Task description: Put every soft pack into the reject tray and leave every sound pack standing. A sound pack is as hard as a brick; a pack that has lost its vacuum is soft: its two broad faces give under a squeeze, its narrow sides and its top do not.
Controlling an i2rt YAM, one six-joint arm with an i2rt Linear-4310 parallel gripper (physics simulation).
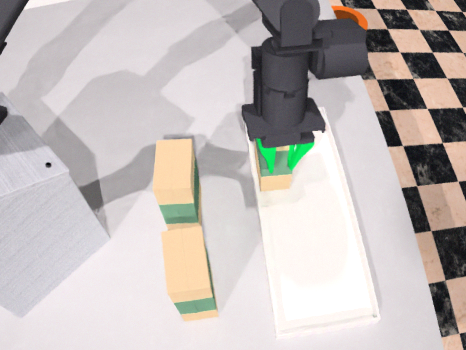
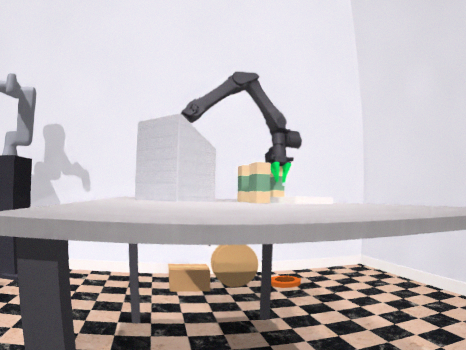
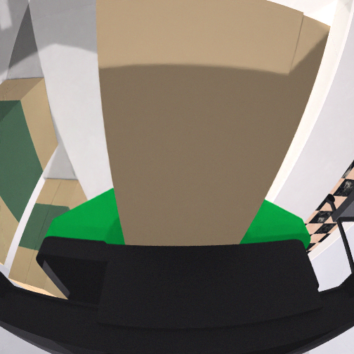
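Seen in the pictures: gripper, fingertip midpoint: (image 1: 280, 168) (image 2: 280, 182); arm's base, link origin: (image 2: 176, 135).
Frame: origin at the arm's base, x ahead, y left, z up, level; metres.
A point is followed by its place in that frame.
Note:
A tan pack with a green band (image 1: 275, 183) @(x 0.412, y 0.102, z -0.221 m) (image 2: 278, 193) @(x 0.410, y 0.101, z -0.211 m) (image 3: 200, 150) is upright at the far left end of the white reject tray (image 1: 320, 270) @(x 0.484, y -0.035, z -0.244 m) (image 2: 312, 200) @(x 0.486, y -0.132, z -0.236 m), close to its left rim. My gripper (image 1: 281, 170) @(x 0.416, y 0.093, z -0.165 m) (image 2: 281, 181) @(x 0.416, y 0.093, z -0.165 m) (image 3: 176, 174) is shut on this pack, with a green finger on each side. The pack's base is at or just above the tray floor; contact is unclear. A second pack (image 1: 173, 172) @(x 0.274, y 0.042, z -0.107 m) (image 2: 243, 184) @(x 0.257, y 0.015, z -0.180 m) (image 3: 15, 155) stands on the table left of the tray. A third pack (image 1: 185, 262) @(x 0.305, y -0.084, z -0.107 m) (image 2: 260, 182) @(x 0.302, y -0.120, z -0.176 m) (image 3: 45, 225) stands in front of it.
A large grey metal block (image 1: 50, 230) @(x 0.110, y -0.050, z -0.121 m) (image 2: 157, 160) @(x -0.056, y -0.090, z -0.106 m) stands on the table to the left of the packs. The table's right edge runs beside the tray, with checkered floor beyond. An orange ring (image 1: 361, 17) (image 2: 286, 285) lies on the floor.

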